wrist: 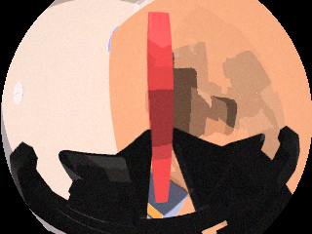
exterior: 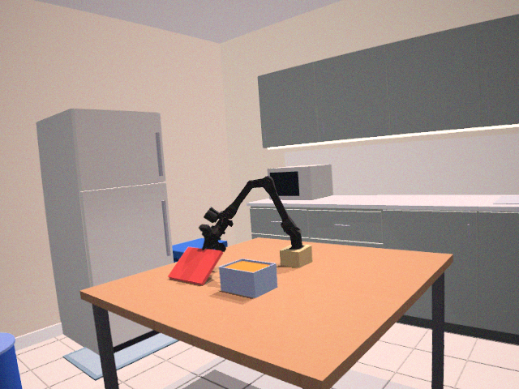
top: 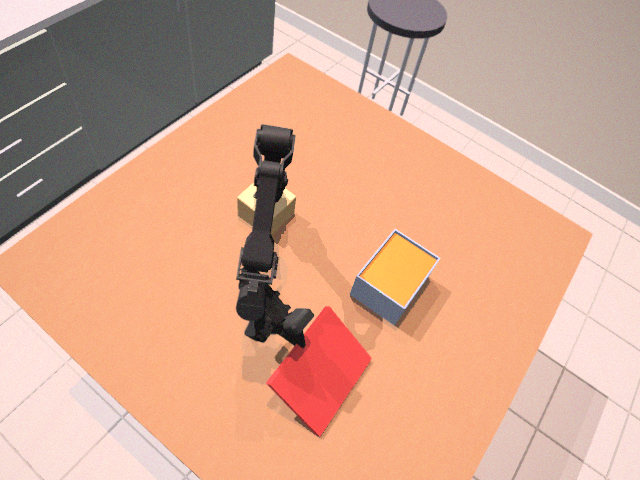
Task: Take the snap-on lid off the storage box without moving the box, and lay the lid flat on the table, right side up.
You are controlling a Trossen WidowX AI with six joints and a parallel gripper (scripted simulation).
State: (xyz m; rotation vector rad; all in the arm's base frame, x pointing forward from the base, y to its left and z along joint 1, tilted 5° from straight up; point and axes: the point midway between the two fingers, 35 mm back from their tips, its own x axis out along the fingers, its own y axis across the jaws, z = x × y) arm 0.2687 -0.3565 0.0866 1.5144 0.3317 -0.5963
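The red lid lies 70 mm ahead of my gripper tip, 50 mm below it and 10 mm to the right of it. Also, from my gripper tip: storage box (330 mm to the left, 120 mm ahead, 60 mm below).
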